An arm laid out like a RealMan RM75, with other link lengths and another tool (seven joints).
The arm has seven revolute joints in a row. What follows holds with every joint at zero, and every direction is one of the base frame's. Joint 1 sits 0.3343 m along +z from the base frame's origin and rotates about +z. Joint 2 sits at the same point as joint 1 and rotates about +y. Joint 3 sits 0.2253 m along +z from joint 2 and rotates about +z. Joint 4 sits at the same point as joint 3 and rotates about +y. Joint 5 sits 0.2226 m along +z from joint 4 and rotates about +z. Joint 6 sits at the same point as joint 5 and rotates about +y. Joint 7 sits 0.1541 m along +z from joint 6 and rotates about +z. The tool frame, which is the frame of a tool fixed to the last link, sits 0.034 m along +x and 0.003 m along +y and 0.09 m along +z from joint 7; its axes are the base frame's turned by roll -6.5, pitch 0 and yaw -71.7 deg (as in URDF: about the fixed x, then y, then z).
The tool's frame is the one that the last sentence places.
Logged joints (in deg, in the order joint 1, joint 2, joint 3, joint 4, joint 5, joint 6, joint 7), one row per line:
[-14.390, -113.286, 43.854, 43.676, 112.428, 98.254, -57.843]
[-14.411, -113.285, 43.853, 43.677, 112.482, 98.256, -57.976]
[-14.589, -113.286, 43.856, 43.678, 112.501, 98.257, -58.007]
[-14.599, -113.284, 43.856, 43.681, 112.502, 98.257, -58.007]
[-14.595, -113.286, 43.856, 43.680, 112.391, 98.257, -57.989]
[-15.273, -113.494, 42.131, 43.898, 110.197, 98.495, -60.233]
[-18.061, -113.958, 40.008, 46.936, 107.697, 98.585, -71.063]
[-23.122, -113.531, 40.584, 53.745, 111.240, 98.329, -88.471]
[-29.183, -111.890, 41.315, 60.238, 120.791, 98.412, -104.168]
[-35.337, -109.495, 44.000, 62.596, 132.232, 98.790, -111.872]
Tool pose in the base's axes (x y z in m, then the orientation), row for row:
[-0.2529, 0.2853, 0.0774, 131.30, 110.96, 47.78]
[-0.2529, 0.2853, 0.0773, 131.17, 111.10, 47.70]
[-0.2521, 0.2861, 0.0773, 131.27, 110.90, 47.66]
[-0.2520, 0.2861, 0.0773, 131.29, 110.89, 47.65]
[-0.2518, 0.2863, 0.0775, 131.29, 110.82, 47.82]
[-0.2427, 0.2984, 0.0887, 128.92, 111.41, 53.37]
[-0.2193, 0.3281, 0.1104, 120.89, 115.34, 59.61]
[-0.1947, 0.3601, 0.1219, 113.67, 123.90, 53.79]
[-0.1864, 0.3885, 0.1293, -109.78, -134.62, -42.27]
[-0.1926, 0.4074, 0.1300, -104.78, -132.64, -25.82]
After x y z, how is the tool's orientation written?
As a rotation vector, in degrees.
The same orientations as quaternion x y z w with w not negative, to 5 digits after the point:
[0.73582, 0.62183, 0.26777, 0.01376]
[0.73521, 0.62272, 0.26736, 0.01402]
[0.73602, 0.62181, 0.26723, 0.01456]
[0.73611, 0.62173, 0.26716, 0.01451]
[0.73610, 0.62133, 0.26811, 0.01449]
[0.72197, 0.62391, 0.29888, 0.01263]
[0.68128, 0.65000, 0.33593, 0.02268]
[0.64359, 0.70151, 0.30456, 0.03021]
[-0.61403, -0.75297, -0.23643, 0.01068]
[-0.61088, -0.77331, -0.15053, 0.07851]

